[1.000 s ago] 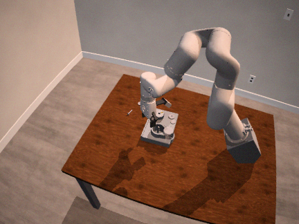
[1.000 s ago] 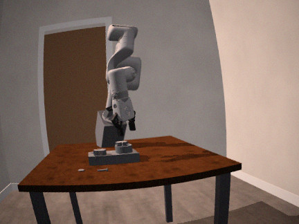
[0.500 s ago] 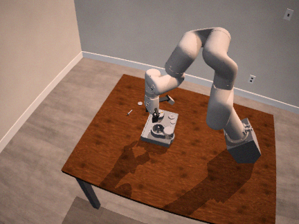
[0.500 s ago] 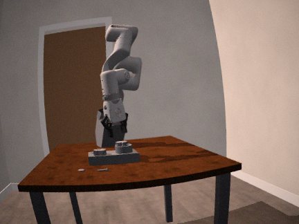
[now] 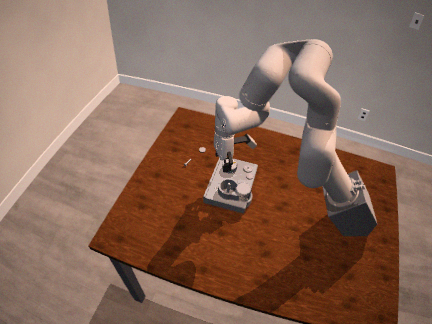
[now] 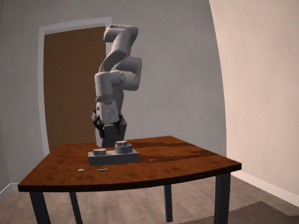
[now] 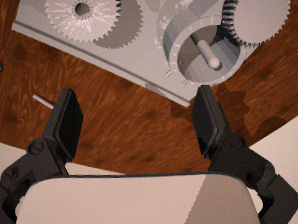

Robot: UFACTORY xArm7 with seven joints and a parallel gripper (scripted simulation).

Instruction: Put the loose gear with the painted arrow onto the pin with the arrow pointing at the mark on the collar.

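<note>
Right now my hand is 20 mm past the toothed gear, 60 mm to the left of it and 80 mm above it. Round my hand: small bolt: 170 mm ahead, 60 mm to the right, 130 mm below; washer: 130 mm ahead, 160 mm to the right, 130 mm below.
</note>
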